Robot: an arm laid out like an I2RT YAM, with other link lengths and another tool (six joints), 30 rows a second.
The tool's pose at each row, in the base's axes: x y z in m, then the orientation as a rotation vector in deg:
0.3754, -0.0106, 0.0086, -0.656, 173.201, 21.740
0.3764, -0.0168, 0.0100, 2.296, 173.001, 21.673
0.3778, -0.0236, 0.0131, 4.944, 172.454, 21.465
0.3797, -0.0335, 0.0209, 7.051, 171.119, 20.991
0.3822, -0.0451, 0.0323, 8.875, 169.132, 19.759
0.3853, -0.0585, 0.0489, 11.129, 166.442, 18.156
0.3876, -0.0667, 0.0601, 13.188, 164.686, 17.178
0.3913, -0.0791, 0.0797, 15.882, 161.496, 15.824
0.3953, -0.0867, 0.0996, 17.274, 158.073, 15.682
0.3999, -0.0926, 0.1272, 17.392, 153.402, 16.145
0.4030, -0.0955, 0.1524, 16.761, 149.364, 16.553
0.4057, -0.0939, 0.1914, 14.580, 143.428, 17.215
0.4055, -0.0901, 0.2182, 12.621, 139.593, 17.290
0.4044, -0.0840, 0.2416, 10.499, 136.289, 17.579
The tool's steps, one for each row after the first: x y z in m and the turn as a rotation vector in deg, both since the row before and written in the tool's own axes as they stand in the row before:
-0.0012, -0.0057, -0.0028, 0.120, -0.433, 1.895
-0.0019, -0.0058, -0.0045, 0.170, -0.729, 1.663
-0.0033, -0.0076, -0.0097, 0.241, -1.481, 1.236
-0.0049, -0.0083, -0.0133, 0.655, -2.196, 0.973
-0.0072, -0.0088, -0.0183, 0.858, -2.926, 1.221
-0.0057, -0.0052, -0.0118, 0.577, -1.883, 1.229
-0.0101, -0.0072, -0.0199, 0.703, -3.313, 1.615
-0.0108, -0.0024, -0.0187, -0.273, -3.353, 0.898
-0.0145, 0.0014, -0.0246, -1.066, -4.503, 0.109
-0.0134, 0.0039, -0.0214, -1.069, -3.900, -0.410
-0.0196, 0.0119, -0.0317, -1.902, -5.716, -1.504
-0.0134, 0.0109, -0.0208, -1.142, -3.724, -1.478
-0.0118, 0.0121, -0.0173, -1.278, -3.142, -1.554

